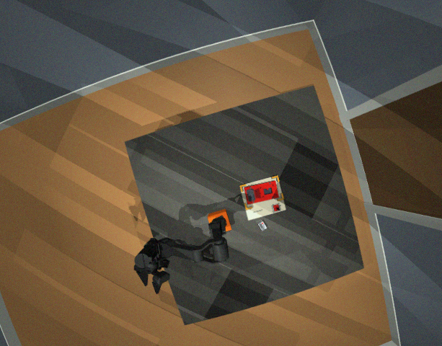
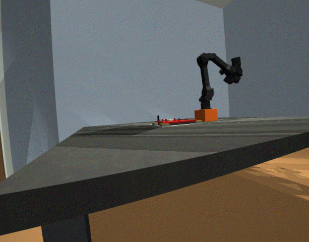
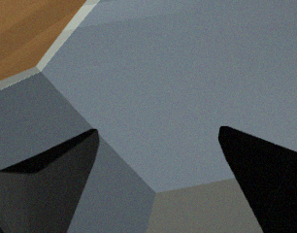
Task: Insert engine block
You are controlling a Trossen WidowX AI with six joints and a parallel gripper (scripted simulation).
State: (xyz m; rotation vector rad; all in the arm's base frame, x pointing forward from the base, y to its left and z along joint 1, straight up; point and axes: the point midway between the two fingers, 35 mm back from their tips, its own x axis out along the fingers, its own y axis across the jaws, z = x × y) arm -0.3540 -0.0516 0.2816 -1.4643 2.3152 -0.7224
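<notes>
Now: gripper tip 590 mm short of the engine block, 360 mm above it and 70 mm to the left of it.
</notes>
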